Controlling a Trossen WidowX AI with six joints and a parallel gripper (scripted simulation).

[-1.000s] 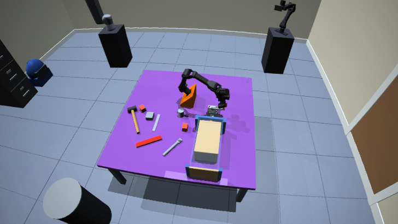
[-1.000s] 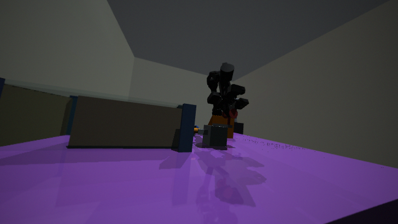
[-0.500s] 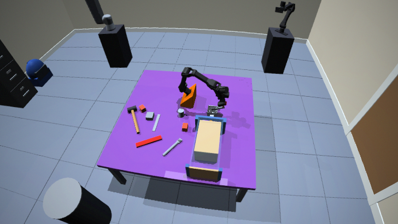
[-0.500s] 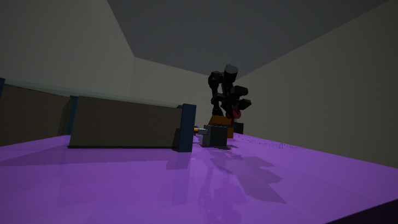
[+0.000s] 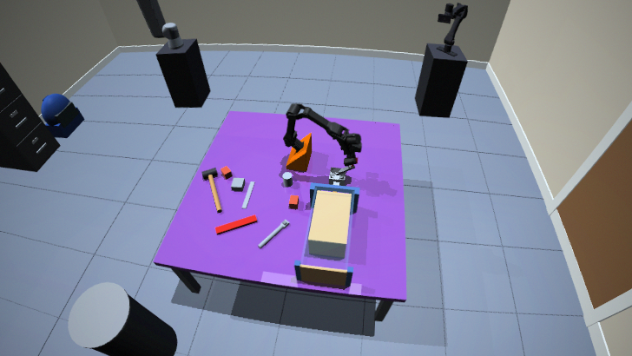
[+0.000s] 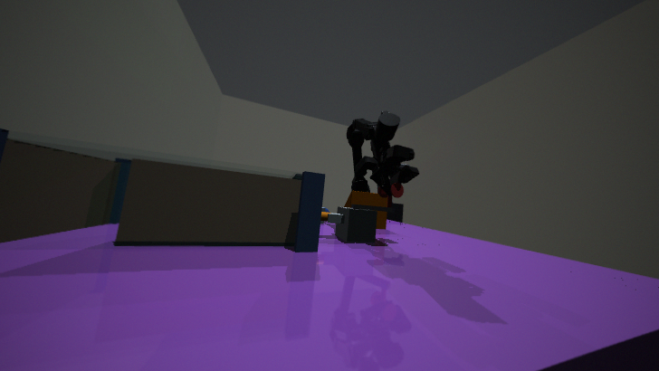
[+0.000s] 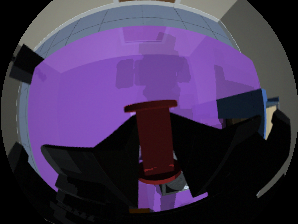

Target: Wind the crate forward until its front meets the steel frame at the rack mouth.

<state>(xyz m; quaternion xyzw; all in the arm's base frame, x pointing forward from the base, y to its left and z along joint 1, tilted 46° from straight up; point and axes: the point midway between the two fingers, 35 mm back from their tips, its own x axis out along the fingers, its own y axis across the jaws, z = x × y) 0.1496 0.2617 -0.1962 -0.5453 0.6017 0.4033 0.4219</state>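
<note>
Right now the winch handle is 5 cm to the right of my gripper tip, 3 cm below it and 2 cm ahead of it. Round my gripper tip: grey bar 62 cm to the right, 17 cm ahead, 13 cm below; then grey winch 11 cm to the right, 10 cm below, 4 cm ahead; then red knob 2 cm to the right.
</note>
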